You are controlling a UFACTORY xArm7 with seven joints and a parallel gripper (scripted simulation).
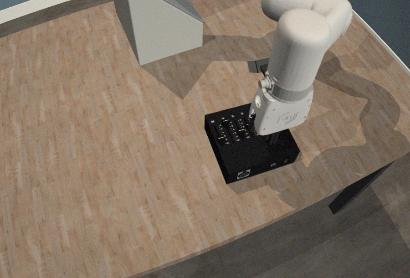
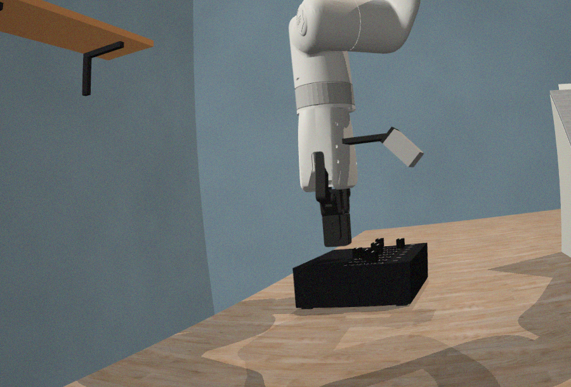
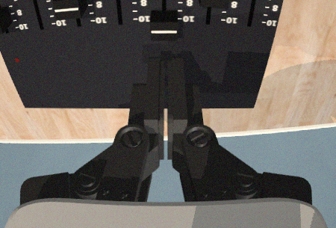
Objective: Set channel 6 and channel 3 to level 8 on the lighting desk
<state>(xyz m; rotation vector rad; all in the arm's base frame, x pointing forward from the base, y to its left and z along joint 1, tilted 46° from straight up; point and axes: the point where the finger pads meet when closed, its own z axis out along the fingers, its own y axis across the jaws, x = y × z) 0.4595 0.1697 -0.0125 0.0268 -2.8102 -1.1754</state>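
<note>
Right now my hand is 3 cm past the channel 3 fader cap and 3 cm above it. Round my hand: master fader cap: 4 cm behind, 9 cm to the right, 3 cm below; then channel 5 fader cap: 4 cm behind, 4 cm to the right, 3 cm below; then channel 6 fader cap: 7 cm behind, 7 cm to the right, 3 cm below.
</note>
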